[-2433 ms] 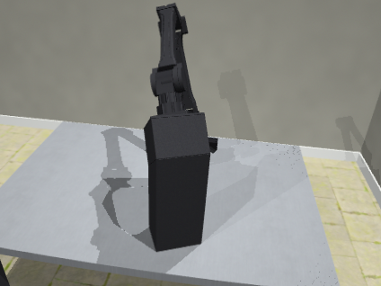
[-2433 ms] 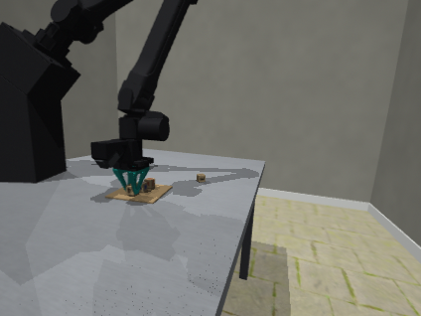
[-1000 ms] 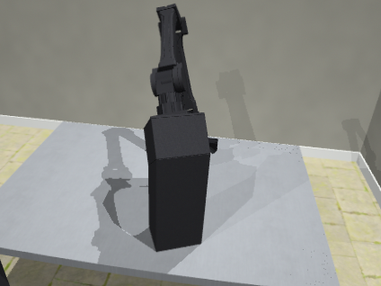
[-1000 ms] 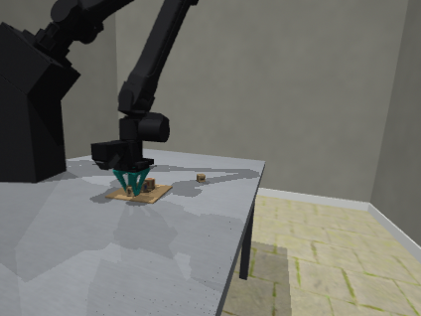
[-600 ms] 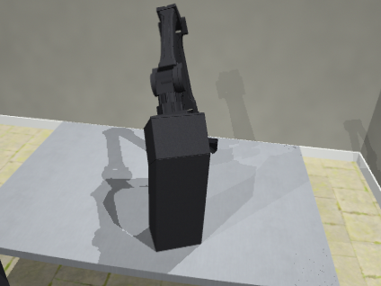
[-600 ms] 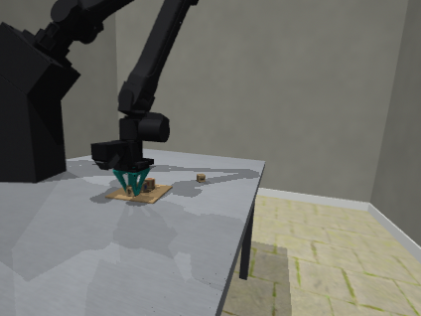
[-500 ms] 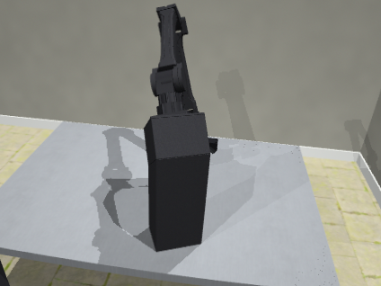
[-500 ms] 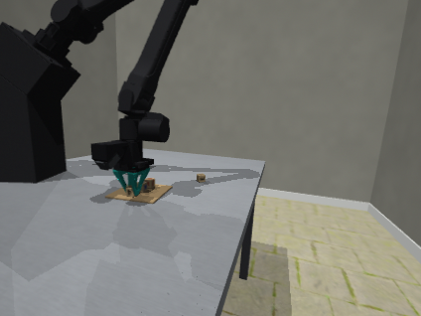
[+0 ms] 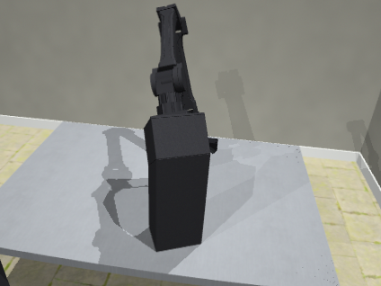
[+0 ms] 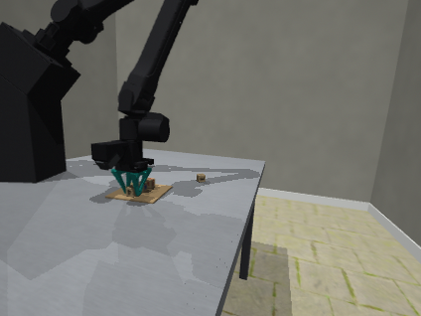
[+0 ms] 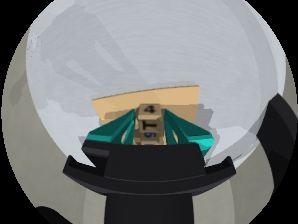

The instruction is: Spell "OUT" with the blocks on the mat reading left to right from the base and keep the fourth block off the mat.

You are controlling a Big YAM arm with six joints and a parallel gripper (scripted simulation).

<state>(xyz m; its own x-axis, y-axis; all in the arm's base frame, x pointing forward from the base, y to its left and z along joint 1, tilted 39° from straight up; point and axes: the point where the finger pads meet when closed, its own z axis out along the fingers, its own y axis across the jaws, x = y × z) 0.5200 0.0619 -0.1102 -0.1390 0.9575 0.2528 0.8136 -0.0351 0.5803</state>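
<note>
My gripper is now 40 mm to the right of the tan mat, 10 mm past it and 10 mm above it.
</note>
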